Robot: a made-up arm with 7 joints.
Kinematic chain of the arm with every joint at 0, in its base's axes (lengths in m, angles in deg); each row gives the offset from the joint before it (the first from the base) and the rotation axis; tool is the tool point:
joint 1: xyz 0 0 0.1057 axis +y
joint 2: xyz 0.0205 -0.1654 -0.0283 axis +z
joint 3: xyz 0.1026 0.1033 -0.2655 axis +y
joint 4: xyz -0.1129 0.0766 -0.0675 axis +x
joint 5: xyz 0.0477 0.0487 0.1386 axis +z
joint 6: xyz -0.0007 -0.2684 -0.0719 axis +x
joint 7: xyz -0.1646 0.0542 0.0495 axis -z
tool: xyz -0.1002 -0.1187 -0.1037
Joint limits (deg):
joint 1: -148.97..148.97
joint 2: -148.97..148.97
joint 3: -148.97..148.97
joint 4: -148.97..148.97
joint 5: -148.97..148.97
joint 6: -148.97..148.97
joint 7: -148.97..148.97
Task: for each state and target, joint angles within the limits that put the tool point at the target. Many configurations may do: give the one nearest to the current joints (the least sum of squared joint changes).
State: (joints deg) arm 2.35 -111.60 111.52 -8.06 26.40 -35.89 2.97
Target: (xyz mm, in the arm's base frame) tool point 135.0 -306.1 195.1
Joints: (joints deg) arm 33.73 -85.79 95.70 -13.81 -16.78 -28.30 22.71
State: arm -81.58 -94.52 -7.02 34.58 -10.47 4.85 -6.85
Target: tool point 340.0 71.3 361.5
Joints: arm -83.65 -128.97 14.77 28.38 -24.53 12.62 -1.05
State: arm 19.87 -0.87 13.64 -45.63 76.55 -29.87 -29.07
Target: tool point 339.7 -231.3 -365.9
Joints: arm 15.87 -24.34 24.23 -41.32 91.50 -27.45 -28.96
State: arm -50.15 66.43 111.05 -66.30 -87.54 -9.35 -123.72
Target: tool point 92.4 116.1 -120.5
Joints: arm -71.84 97.06 144.56 -73.84 -52.79 -0.93 -129.82
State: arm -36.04 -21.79 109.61 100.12 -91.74 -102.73 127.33
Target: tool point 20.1 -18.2 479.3
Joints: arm -54.53 -20.93 91.37 103.01 -78.32 -113.57 129.16
